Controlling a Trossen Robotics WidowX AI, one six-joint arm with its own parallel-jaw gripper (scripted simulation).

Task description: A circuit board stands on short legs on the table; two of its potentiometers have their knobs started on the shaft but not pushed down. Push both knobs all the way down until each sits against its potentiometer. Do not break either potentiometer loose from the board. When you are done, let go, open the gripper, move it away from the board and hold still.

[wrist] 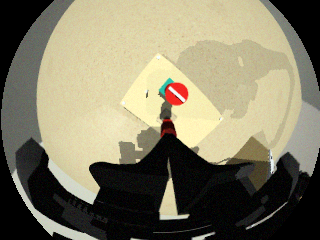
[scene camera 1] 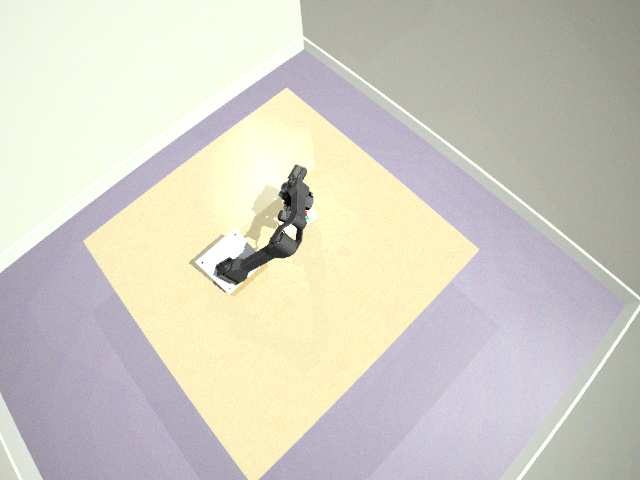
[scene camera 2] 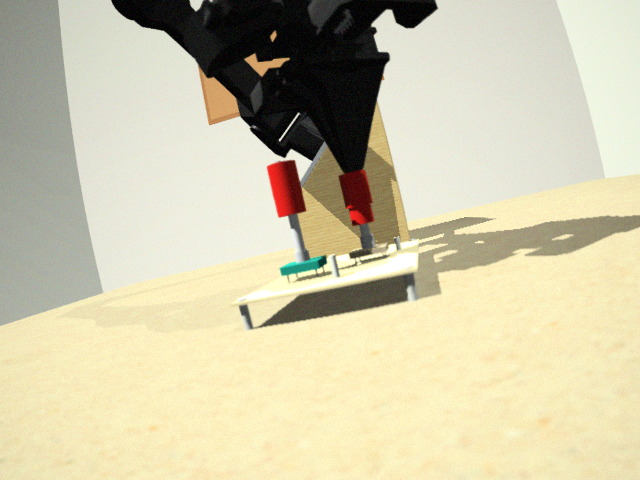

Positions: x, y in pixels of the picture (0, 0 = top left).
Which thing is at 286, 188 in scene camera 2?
A knob.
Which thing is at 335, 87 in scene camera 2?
The gripper.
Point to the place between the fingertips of the gripper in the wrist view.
168, 136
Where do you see a knob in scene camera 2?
357, 197
